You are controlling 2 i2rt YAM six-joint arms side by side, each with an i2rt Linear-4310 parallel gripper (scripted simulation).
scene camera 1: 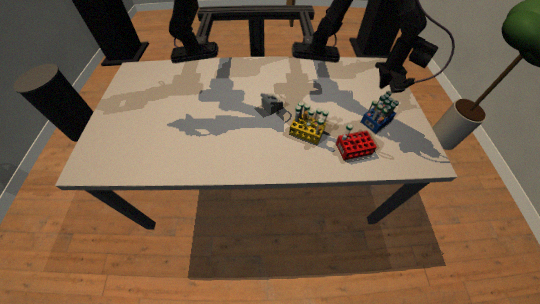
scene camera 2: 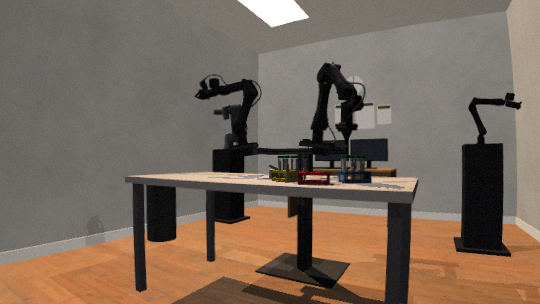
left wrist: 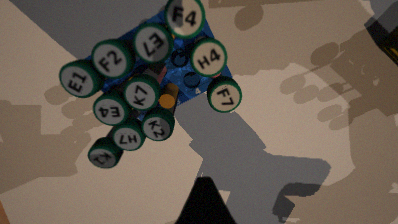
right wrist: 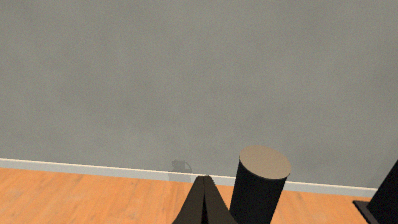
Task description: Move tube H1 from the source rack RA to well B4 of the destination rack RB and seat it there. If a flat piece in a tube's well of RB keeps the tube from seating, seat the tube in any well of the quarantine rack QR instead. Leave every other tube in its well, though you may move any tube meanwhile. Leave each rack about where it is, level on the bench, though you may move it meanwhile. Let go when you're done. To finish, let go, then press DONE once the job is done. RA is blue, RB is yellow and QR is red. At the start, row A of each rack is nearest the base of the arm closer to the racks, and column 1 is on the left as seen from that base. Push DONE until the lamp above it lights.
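Observation:
There's a red rack QR that I can see, and a blue rack RA, and my left gripper is visible too.

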